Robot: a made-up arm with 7 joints. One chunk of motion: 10 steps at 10 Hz.
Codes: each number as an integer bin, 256 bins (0 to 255) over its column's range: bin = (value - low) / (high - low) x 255, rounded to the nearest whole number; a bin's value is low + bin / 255 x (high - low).
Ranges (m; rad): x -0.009..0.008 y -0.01..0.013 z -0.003..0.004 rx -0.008..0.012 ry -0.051..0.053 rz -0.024..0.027
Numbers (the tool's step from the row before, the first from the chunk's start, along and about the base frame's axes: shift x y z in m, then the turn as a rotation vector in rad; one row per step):
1: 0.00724 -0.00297 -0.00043 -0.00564 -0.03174 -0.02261
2: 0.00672 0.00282 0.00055 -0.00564 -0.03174 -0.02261
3: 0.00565 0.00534 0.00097 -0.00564 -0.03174 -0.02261
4: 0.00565 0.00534 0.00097 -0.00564 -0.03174 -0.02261
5: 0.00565 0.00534 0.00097 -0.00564 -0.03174 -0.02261
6: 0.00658 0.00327 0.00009 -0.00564 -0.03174 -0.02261
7: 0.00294 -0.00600 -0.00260 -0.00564 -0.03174 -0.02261
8: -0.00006 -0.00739 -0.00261 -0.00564 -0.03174 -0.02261
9: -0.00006 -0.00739 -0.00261 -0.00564 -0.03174 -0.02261
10: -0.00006 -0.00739 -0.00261 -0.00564 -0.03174 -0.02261
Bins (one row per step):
1: 244 78 94 30 47 7
2: 236 142 129 30 47 7
3: 220 170 145 30 47 7
4: 220 170 145 30 47 7
5: 220 170 145 30 47 7
6: 234 147 113 30 47 7
7: 179 44 15 30 47 7
8: 134 29 14 30 47 7
9: 134 29 14 30 47 7
10: 134 29 14 30 47 7

